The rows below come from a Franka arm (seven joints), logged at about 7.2 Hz.
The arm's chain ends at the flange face. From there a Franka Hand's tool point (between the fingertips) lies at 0.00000 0.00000 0.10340 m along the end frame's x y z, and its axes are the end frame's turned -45 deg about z.
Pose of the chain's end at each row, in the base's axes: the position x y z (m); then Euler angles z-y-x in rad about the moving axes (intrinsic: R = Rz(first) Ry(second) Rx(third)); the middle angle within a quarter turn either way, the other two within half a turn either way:
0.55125 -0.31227 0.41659 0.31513 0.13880 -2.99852
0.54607 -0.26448 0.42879 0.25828 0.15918 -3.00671
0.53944 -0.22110 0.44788 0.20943 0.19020 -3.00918
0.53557 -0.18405 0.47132 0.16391 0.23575 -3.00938
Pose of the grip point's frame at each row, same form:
0.53322 -0.30264 0.31523 1.09036 -0.00202 -2.94260
0.52682 -0.25518 0.32762 1.03480 0.01820 -2.93411
0.51765 -0.21178 0.34723 0.98698 0.04202 -2.91408
0.50973 -0.17451 0.37166 0.94336 0.07459 -2.88218

